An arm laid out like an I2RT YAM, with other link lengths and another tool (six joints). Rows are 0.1 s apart.
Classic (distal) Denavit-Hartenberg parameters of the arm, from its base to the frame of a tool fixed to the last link. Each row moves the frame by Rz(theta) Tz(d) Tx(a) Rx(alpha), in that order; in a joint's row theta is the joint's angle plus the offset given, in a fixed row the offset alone. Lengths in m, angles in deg.
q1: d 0.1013; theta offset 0; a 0.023; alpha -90
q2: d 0; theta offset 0; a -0.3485; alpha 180
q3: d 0; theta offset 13.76; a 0.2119; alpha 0
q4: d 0.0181; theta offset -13.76; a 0.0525; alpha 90
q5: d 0.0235; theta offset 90; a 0; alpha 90
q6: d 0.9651; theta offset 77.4; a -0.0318; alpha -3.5
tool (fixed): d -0.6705; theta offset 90; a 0; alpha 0
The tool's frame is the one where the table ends.
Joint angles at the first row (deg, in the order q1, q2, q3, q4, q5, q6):
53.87, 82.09, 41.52, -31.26, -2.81, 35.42
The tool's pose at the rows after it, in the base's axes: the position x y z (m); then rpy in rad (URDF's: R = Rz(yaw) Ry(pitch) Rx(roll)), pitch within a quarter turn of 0, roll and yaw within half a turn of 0:
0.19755, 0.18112, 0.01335, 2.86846, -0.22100, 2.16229
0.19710, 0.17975, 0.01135, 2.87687, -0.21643, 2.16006
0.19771, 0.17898, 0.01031, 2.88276, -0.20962, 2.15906
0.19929, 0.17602, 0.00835, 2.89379, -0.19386, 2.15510
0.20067, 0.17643, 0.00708, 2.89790, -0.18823, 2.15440
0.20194, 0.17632, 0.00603, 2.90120, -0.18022, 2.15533
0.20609, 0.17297, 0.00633, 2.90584, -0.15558, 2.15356
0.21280, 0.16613, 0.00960, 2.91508, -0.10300, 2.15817
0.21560, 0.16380, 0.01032, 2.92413, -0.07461, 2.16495
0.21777, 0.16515, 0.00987, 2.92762, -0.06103, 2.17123
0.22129, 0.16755, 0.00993, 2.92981, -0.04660, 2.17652
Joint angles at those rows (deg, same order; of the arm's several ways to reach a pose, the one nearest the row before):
54.05, 82.35, 41.48, -31.37, -2.81, 35.42
54.05, 82.77, 41.45, -31.44, -2.73, 35.42
54.14, 83.23, 41.66, -31.64, -2.46, 35.42
54.23, 84.00, 41.97, -32.07, -1.81, 35.42
54.29, 84.63, 42.19, -32.00, -1.58, 35.42
54.48, 85.14, 42.36, -31.99, -1.21, 35.42
54.75, 85.82, 43.04, -32.75, 0.06, 35.42
55.72, 86.77, 44.71, -35.07, 2.74, 35.42
56.43, 87.64, 45.62, -36.20, 4.08, 35.42
56.94, 88.47, 46.16, -36.39, 4.74, 35.42
57.39, 89.50, 47.01, -36.65, 5.47, 35.42

